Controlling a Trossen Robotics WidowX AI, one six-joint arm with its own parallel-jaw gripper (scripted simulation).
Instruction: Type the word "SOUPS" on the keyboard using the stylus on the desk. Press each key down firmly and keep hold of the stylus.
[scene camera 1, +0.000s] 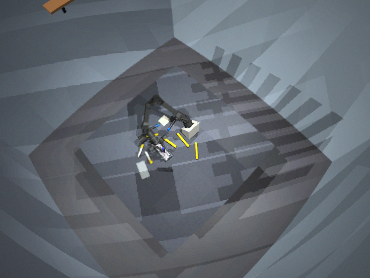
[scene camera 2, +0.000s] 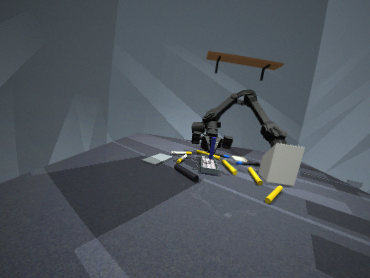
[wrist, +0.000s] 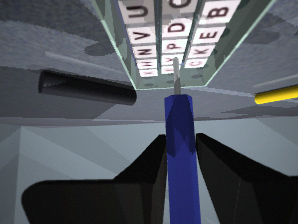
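A dark cylinder is there in the pictures, and with it I can see my gripper.
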